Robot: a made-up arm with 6 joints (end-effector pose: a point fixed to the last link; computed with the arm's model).
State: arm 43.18 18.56 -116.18 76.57 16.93 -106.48
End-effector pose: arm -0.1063 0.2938 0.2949 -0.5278 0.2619 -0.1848 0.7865
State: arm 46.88 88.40 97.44 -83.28 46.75 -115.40
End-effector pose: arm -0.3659 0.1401 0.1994 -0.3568 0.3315 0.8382 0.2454
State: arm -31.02 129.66 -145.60 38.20 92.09 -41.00
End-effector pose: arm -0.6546 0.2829 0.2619 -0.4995 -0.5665 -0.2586 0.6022
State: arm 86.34 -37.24 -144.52 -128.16 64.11 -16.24
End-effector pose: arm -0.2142 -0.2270 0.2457 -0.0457 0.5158 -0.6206 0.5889
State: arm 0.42 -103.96 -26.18 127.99 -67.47 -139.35
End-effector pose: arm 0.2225 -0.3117 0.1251 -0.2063 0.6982 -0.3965 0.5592
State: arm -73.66 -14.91 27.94 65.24 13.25 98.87
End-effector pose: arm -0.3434 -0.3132 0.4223 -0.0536 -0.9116 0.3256 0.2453
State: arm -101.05 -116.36 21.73 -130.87 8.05 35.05
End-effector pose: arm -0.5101 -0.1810 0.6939 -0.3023 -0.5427 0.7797 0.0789
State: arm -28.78 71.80 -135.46 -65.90 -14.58 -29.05
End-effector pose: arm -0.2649 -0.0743 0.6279 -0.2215 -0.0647 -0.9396 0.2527
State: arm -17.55 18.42 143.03 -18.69 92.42 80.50
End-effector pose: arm -0.5414 -0.3096 0.0141 -0.8035 -0.3794 0.4541 0.0650
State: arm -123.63 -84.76 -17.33 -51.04 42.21 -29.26
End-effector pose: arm -0.2282 0.0427 0.9186 -0.1122 0.1986 -0.9632 0.1423
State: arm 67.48 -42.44 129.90 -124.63 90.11 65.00
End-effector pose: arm -0.6138 0.1961 -0.3434 -0.4207 -0.8013 -0.3264 0.2726
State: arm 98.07 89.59 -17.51 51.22 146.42 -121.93
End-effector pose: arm -0.8447 -0.2741 -0.0098 -0.1202 -0.4705 0.4751 0.7338
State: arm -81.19 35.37 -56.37 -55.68 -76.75 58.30
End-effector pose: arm -0.5087 -0.0302 0.2061 0.9660 -0.2016 -0.1463 0.0694
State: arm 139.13 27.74 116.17 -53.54 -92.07 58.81
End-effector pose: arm -0.4849 0.5043 -0.0605 -0.6287 0.5845 0.5063 0.0822
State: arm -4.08 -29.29 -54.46 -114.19 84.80 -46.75
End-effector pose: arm -0.4384 -0.6659 0.4836 0.2515 0.5259 -0.7756 0.2422
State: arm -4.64 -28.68 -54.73 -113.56 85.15 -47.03
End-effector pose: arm -0.4411 -0.6637 0.4885 0.2572 0.5201 -0.7745 0.2519
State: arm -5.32 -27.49 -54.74 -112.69 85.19 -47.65
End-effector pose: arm -0.4468 -0.6642 0.4894 0.2683 0.5169 -0.7693 0.2627
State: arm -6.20 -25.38 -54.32 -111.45 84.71 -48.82
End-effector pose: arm -0.4566 -0.6690 0.4834 0.2873 0.5183 -0.7571 0.2750
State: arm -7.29 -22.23 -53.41 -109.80 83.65 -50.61
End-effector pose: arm -0.4688 -0.6784 0.4689 0.3143 0.5248 -0.7362 0.2895
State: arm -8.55 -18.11 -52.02 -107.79 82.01 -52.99
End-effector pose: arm -0.4800 -0.6915 0.4457 0.3465 0.5365 -0.7059 0.3064
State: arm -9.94 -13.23 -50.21 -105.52 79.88 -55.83
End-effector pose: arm -0.4859 -0.7065 0.4153 0.3798 0.5526 -0.6666 0.3257
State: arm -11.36 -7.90 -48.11 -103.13 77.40 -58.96
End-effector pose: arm -0.4829 -0.7210 0.3807 0.4097 0.5720 -0.6203 0.3466
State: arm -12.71 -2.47 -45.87 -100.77 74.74 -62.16
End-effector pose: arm -0.4703 -0.7330 0.3456 0.4328 0.5931 -0.5705 0.3680
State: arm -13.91 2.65 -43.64 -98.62 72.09 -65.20
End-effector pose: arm -0.4501 -0.7412 0.3140 0.4476 0.6142 -0.5216 0.3878
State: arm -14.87 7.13 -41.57 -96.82 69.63 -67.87
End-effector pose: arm -0.4265 -0.7452 0.2877 0.4549 0.6337 -0.4776 0.4043
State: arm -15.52 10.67 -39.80 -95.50 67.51 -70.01
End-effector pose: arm -0.4046 -0.7462 0.2669 0.4567 0.6506 -0.4421 0.4155
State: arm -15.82 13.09 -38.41 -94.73 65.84 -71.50
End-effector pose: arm -0.3881 -0.7456 0.2506 0.4560 0.6643 -0.4169 0.4207
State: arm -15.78 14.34 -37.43 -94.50 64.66 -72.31
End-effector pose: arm -0.3789 -0.7448 0.2376 0.4547 0.6747 -0.4022 0.4198
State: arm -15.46 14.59 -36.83 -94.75 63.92 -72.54
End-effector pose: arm -0.3770 -0.7444 0.2269 0.4540 0.6823 -0.3967 0.4135
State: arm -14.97 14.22 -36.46 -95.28 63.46 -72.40
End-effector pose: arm -0.3796 -0.7445 0.2177 0.4538 0.6881 -0.3968 0.4040
